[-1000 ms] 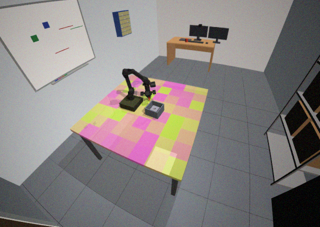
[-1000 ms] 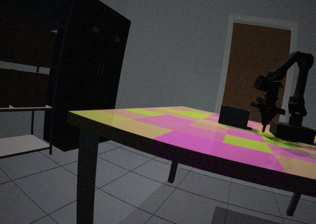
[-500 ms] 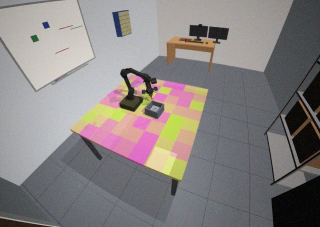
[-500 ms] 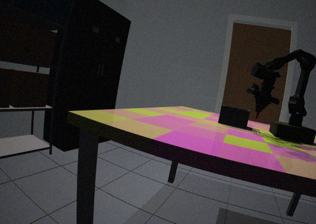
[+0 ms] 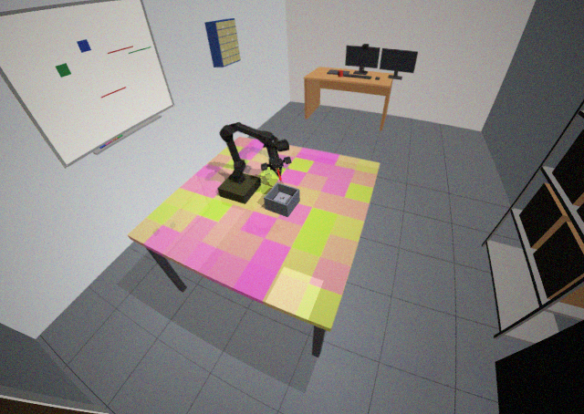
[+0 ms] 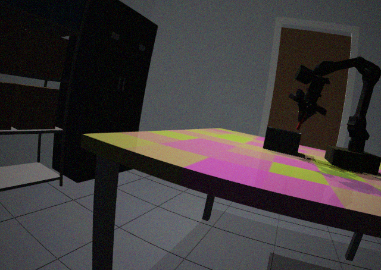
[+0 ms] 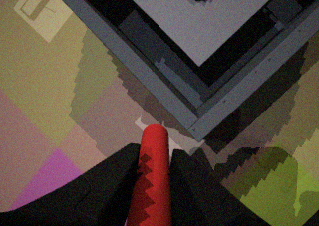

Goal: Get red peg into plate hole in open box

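Now: the grey box 12 cm below my gripper tip, 9 cm to the right of it and 6 cm ahead of it. The rest, counted from my gripper tip: red peg 1 cm to the left, 1 cm behind, 1 cm above.
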